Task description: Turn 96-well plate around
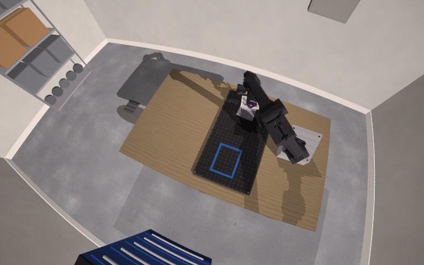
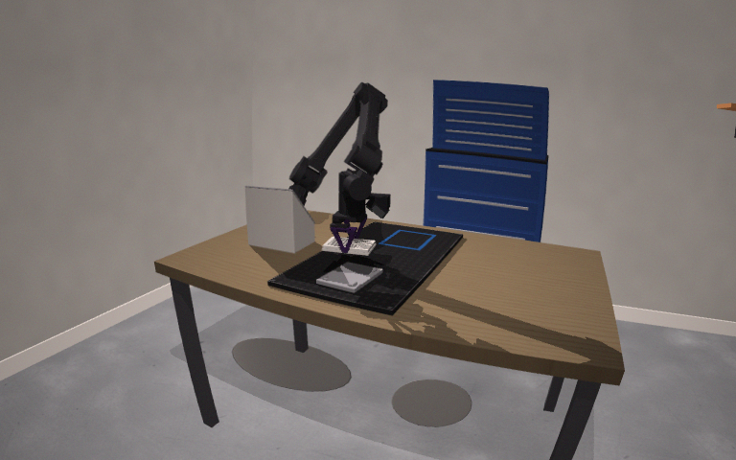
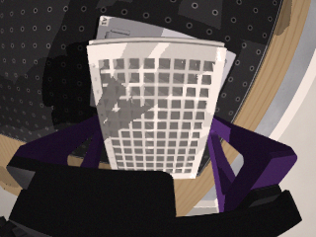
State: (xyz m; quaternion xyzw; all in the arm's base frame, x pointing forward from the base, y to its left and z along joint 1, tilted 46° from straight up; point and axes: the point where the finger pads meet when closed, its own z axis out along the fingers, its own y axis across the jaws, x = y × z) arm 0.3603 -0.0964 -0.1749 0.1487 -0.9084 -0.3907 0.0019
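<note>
Now: hand 9 cm above the grey plate nest N1. From my hand the other things lie so: A1 label 9 cm below, 7 cm to the left, 6 cm ahead; white 96-well plate right at my hand.
</note>
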